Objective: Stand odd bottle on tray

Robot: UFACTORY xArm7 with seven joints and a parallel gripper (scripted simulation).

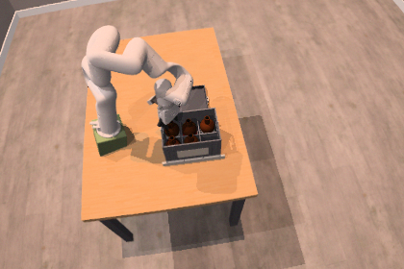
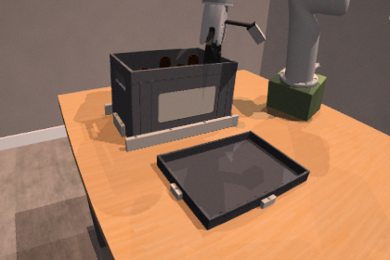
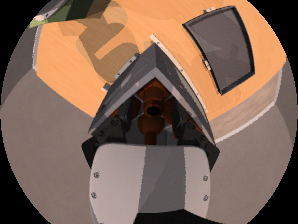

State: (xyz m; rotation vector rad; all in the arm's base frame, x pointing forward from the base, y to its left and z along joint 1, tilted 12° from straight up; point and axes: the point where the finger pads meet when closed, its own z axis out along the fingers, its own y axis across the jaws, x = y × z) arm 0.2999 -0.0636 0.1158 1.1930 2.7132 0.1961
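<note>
Now: hand 180 mm short of the glass bottle, 10 mm to the left of it and 80 mm above it. The rest, counted from my hand: crate 90 mm ahead, 50 mm to the right, 80 mm below; then dark tray 90 mm ahead, 220 mm to the left, 150 mm below.
</note>
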